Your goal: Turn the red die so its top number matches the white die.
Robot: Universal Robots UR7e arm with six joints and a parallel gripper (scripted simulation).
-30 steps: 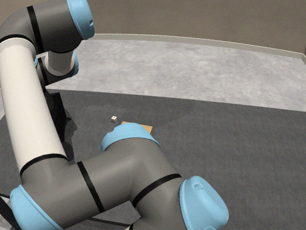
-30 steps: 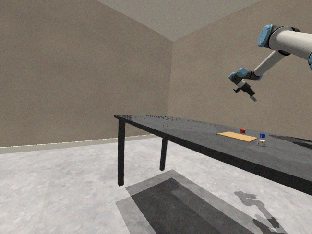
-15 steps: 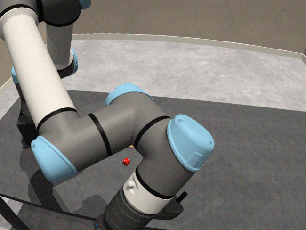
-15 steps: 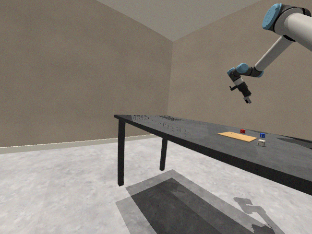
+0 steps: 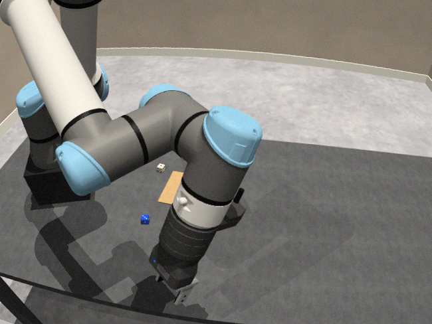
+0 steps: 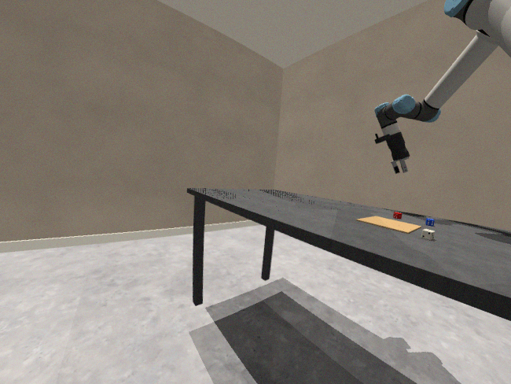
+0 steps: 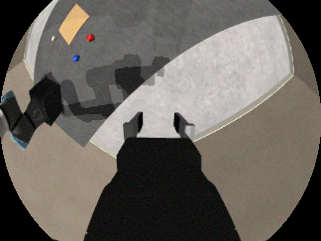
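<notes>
Now: hand 29 cm to the right of the red die, 19 cm above it and 5 cm past it. From my hand the other things lie so: blue die: 31 cm to the left, 19 cm below, 14 cm behind; white die: 53 cm to the left, 19 cm below, 14 cm behind; tan mat: 44 cm to the left, 20 cm below, 4 cm behind.
</notes>
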